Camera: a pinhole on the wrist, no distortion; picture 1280 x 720 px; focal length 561.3 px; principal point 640.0 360.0 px. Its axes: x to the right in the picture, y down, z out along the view. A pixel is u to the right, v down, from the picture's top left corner.
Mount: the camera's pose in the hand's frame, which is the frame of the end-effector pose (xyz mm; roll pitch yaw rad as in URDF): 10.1 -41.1 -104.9 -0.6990 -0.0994 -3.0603
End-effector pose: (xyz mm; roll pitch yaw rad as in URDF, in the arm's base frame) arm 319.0 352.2 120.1 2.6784 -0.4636 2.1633
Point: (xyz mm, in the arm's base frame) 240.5 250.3 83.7
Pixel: 1118.6 468.0
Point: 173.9 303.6 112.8
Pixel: 597.9 552.2
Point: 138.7 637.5 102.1
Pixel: 68.4 28.7
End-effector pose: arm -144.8 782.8 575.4 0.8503 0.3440 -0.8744
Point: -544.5 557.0 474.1
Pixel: 774.8 401.5
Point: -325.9 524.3 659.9
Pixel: 652.6 54.0
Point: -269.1 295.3 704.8
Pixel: 456.4 7.2
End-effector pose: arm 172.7 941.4 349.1 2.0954 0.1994 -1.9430
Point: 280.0 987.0 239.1
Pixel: 1004.5 454.8
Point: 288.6 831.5 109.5
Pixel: 467.6 653.5
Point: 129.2 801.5 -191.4
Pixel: 464.0 445.1
